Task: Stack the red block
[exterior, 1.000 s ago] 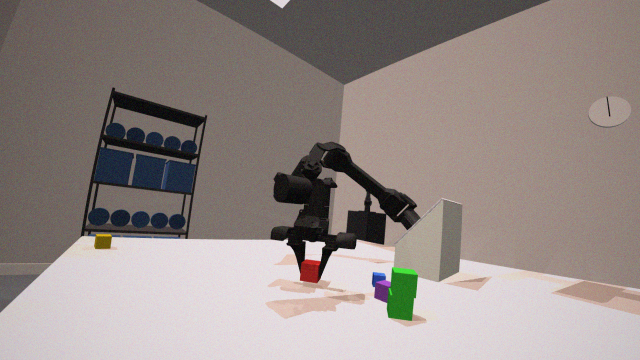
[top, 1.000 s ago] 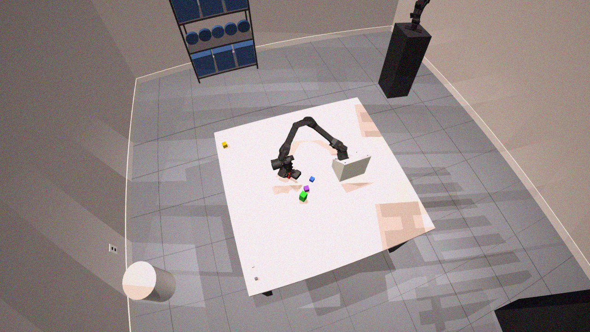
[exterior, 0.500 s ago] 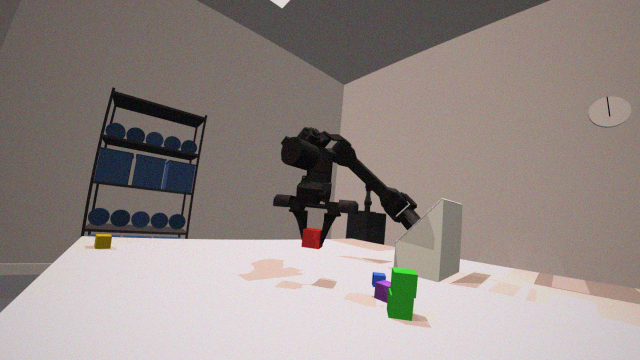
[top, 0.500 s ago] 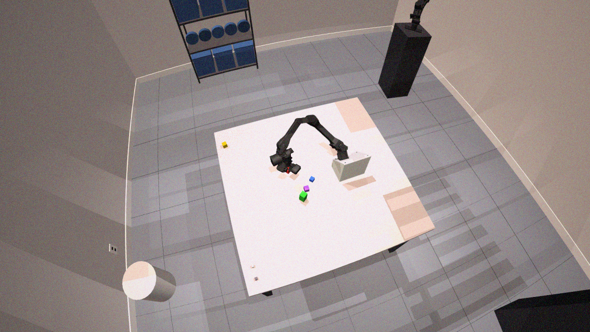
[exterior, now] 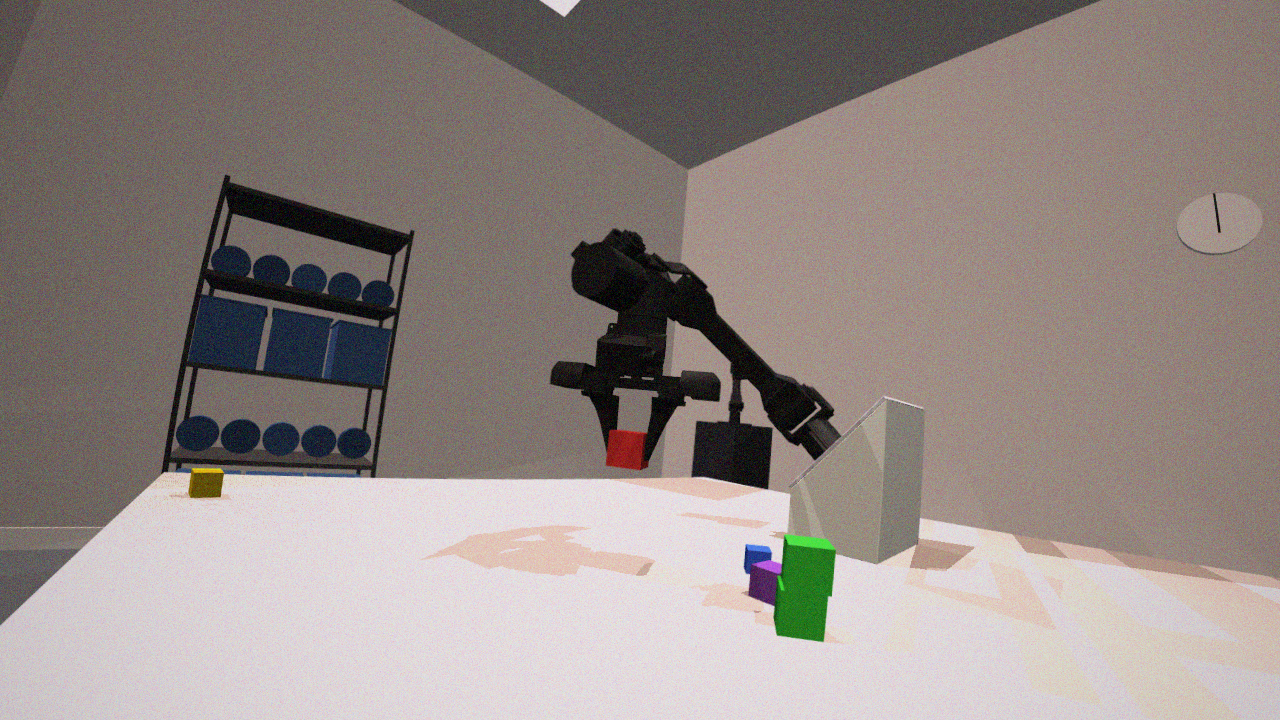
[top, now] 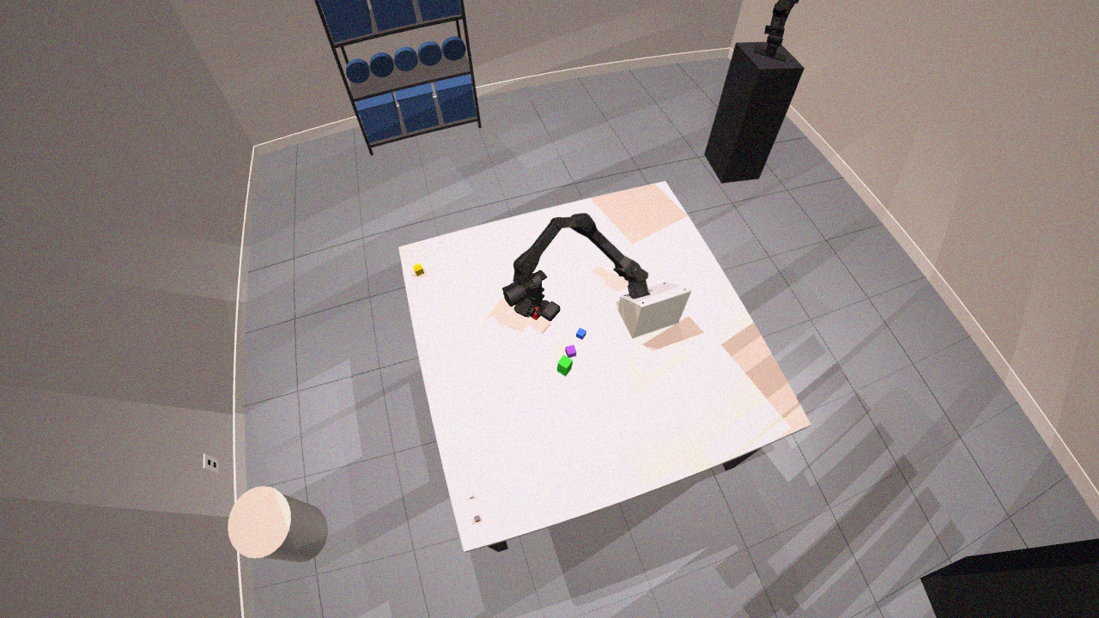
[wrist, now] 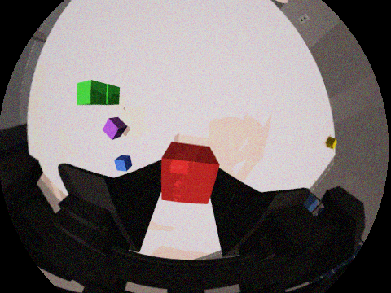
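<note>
Right now my gripper tip is 11 cm past the purple block, 13 cm to the right of it and 11 cm above it. Round my gripper tip: blue block (16 cm behind, 6 cm to the left, 11 cm below); yellow block (44 cm ahead, 38 cm to the right, 11 cm below); red block (1 cm above).
</note>
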